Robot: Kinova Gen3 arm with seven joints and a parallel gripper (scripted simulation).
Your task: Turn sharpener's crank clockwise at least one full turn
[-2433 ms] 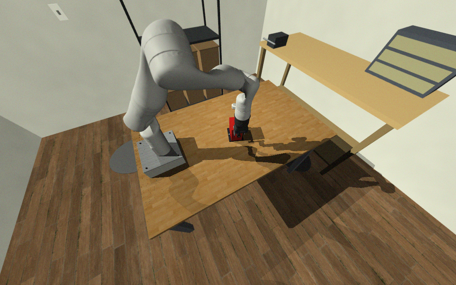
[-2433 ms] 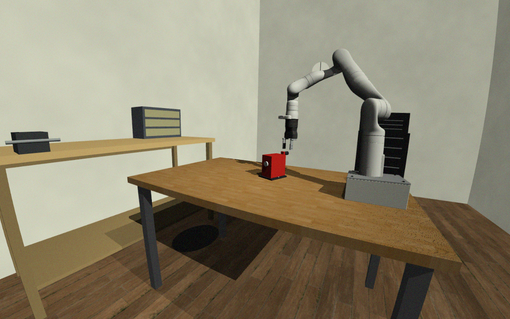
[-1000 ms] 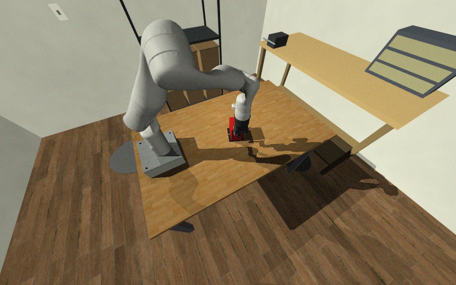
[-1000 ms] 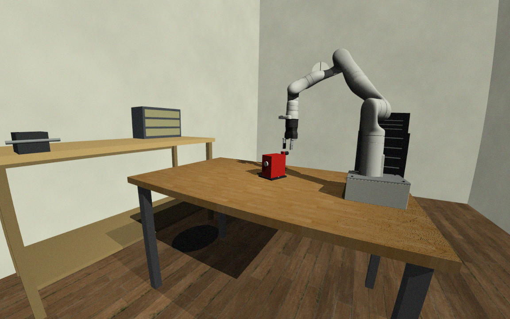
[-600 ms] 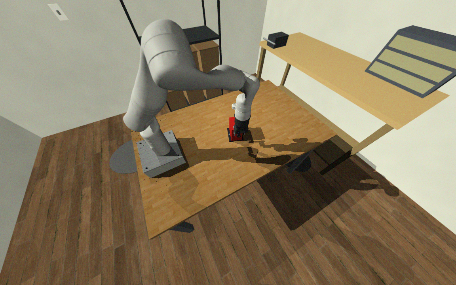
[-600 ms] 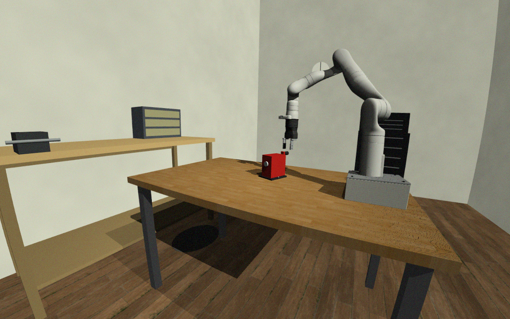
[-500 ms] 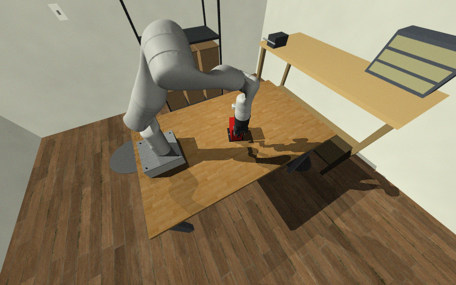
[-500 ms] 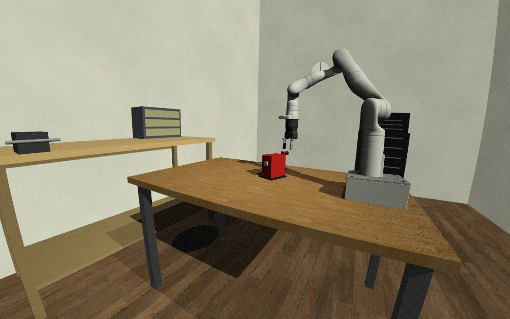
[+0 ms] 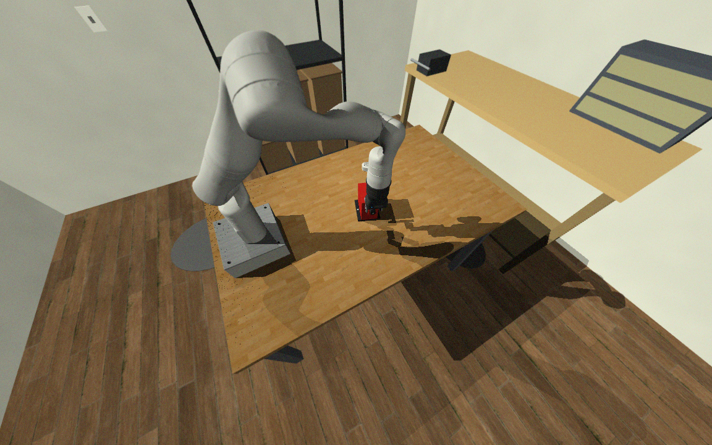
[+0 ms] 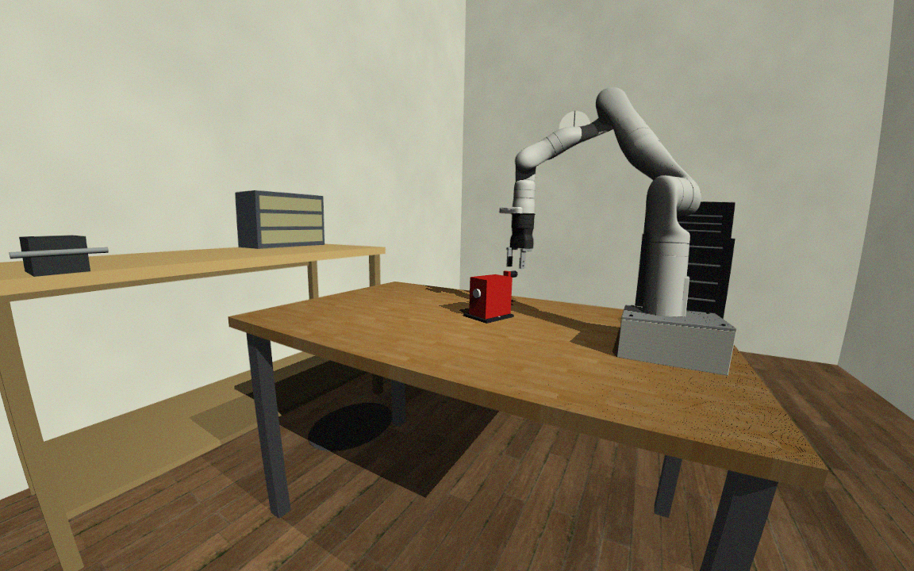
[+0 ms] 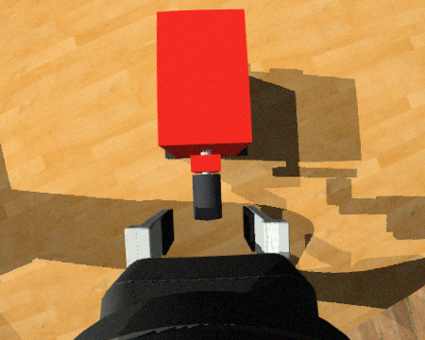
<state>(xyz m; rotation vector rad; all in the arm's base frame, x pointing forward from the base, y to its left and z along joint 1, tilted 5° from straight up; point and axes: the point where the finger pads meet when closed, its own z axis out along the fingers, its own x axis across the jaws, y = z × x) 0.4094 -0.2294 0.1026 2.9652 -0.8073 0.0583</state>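
My hand is 1 cm short of the dark cylindrical handle, 2 cm to the right of it and 4 cm above it.
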